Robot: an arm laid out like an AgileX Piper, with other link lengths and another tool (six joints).
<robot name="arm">
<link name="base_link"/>
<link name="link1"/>
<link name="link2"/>
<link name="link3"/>
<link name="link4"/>
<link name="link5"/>
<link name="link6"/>
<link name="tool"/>
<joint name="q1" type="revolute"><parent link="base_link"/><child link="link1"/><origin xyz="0.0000 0.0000 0.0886" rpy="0.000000 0.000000 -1.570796"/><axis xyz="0 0 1"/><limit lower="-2.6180" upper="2.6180"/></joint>
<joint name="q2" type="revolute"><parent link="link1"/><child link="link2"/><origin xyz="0.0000 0.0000 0.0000" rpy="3.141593 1.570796 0.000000"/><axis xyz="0 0 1"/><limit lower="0.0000" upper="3.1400"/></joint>
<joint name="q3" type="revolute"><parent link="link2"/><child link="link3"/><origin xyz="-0.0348 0.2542 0.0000"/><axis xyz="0 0 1"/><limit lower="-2.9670" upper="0.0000"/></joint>
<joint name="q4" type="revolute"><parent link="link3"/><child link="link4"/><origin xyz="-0.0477 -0.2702 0.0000" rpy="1.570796 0.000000 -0.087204"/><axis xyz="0 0 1"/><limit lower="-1.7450" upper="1.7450"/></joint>
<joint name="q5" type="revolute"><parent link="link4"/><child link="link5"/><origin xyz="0.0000 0.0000 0.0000" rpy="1.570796 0.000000 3.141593"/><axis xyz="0 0 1"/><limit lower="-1.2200" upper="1.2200"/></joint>
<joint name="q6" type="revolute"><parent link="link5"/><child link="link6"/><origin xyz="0.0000 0.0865 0.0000" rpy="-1.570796 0.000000 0.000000"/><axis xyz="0 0 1"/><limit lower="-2.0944" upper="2.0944"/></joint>
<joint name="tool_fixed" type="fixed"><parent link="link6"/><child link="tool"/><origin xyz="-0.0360 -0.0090 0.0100" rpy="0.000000 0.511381 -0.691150"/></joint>
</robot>
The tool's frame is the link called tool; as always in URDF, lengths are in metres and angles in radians.
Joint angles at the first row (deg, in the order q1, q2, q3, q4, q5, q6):
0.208 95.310 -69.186 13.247 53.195 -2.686
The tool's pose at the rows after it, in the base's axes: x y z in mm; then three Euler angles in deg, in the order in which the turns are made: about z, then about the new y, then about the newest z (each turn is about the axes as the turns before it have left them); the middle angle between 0 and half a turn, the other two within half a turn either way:
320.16 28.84 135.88 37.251 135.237 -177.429
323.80 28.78 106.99 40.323 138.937 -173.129
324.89 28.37 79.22 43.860 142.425 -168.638
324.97 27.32 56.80 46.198 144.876 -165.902
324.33 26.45 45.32 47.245 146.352 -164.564
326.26 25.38 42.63 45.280 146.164 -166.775
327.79 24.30 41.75 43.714 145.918 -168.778
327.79 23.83 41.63 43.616 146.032 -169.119
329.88 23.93 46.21 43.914 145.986 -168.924
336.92 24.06 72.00 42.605 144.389 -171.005
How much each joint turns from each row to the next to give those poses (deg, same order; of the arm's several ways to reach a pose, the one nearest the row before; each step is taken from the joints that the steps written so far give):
-0.317 4.978 0.001 -0.253 -0.247 0.141
-0.001 5.111 0.000 0.001 -0.404 -0.002
0.002 4.880 -0.041 -0.228 -0.355 0.001
-0.001 3.805 0.000 -0.591 -0.962 0.067
-0.001 1.936 0.001 -0.648 -0.451 0.415
0.001 0.268 -0.001 -0.703 -1.372 0.404
0.000 0.001 -0.001 -0.673 -1.008 0.221
0.000 -0.001 0.000 -0.284 -0.050 -0.001
0.001 -0.201 -0.839 -0.018 1.097 0.018
-0.001 -2.567 -2.602 -0.140 3.224 0.116

